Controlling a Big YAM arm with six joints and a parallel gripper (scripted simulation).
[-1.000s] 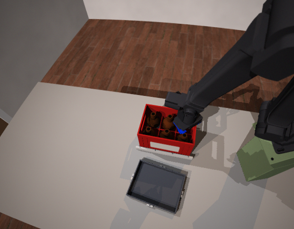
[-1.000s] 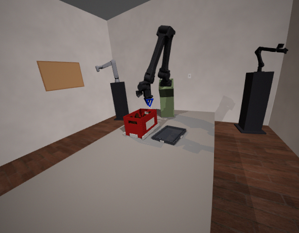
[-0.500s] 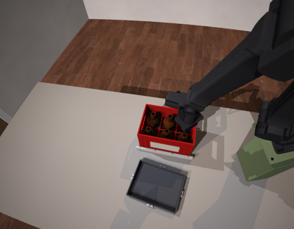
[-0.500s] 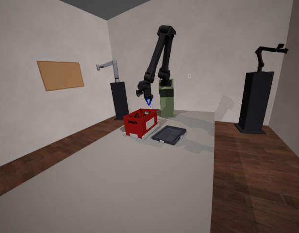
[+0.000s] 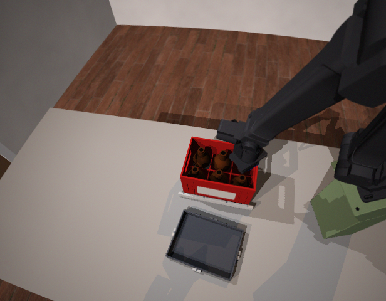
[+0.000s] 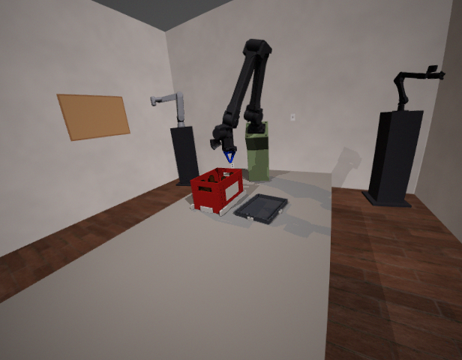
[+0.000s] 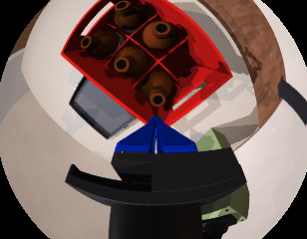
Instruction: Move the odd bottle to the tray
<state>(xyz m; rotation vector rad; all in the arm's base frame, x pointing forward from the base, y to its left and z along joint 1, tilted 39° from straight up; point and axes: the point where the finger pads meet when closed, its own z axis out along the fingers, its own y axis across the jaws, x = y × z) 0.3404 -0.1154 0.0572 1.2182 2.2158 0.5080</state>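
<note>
Right now my hand is 170 mm short of the brown bottle, 150 mm above it and 30 mm to the left of it. From my hand the other things lie so: dark grey tray (220 mm below, 210 mm to the left, 130 mm ahead); then crate (150 mm below, 70 mm ahead, 60 mm to the right).
</note>
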